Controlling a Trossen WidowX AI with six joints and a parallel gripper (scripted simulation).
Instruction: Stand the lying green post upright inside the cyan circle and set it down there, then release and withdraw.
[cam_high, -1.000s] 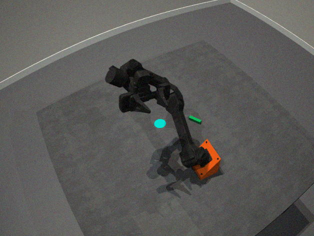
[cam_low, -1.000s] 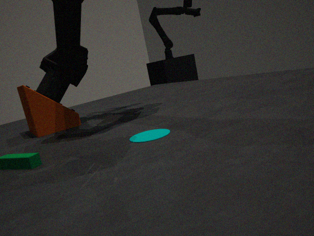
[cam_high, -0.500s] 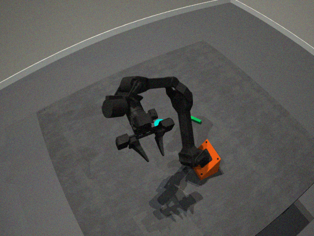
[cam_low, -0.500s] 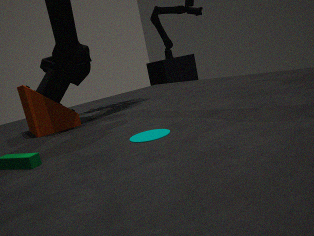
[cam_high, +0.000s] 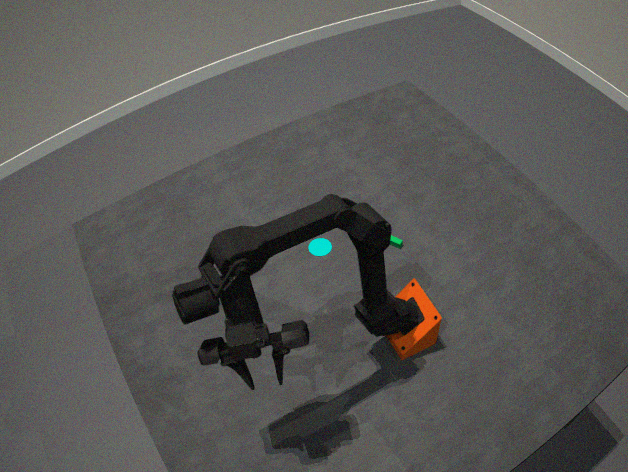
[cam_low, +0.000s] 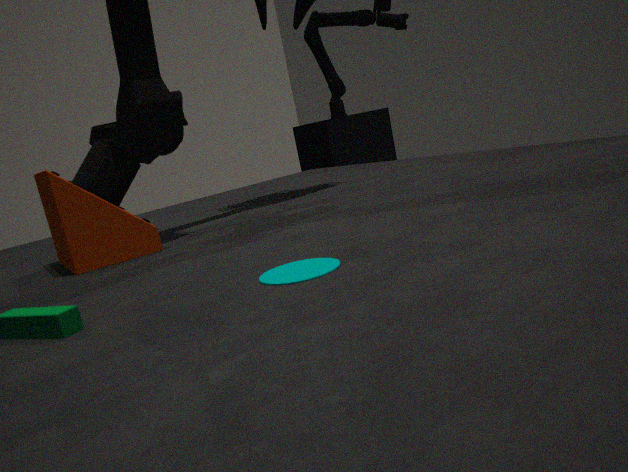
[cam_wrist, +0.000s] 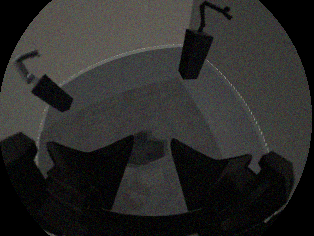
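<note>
The green post is 41 cm ahead of my gripper tip, 43 cm to the right of it and 25 cm below it. Also, from my gripper tip: cyan circle: 47 cm ahead, 26 cm to the right, 26 cm below.
</note>
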